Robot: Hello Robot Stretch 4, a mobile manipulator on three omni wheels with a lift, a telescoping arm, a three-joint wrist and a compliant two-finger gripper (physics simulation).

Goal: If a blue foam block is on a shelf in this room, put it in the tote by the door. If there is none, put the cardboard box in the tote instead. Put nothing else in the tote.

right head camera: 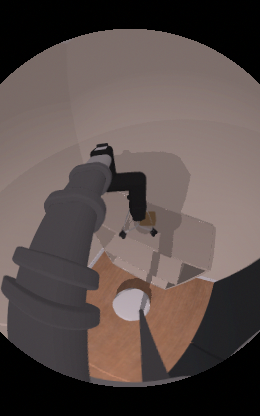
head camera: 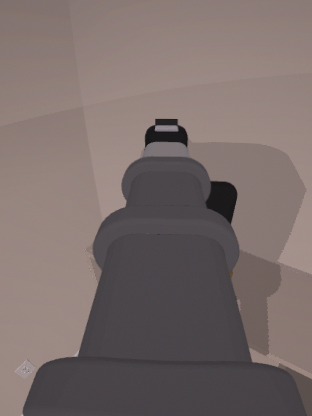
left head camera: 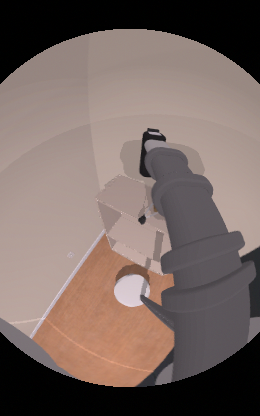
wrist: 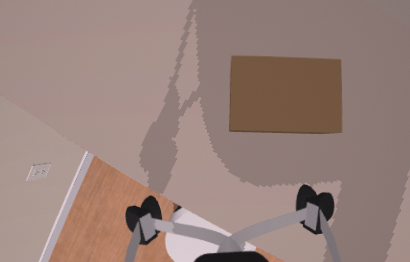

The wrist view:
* my gripper: 228, 207
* brown cardboard box: 268, 94
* beige shelf unit: 149, 95
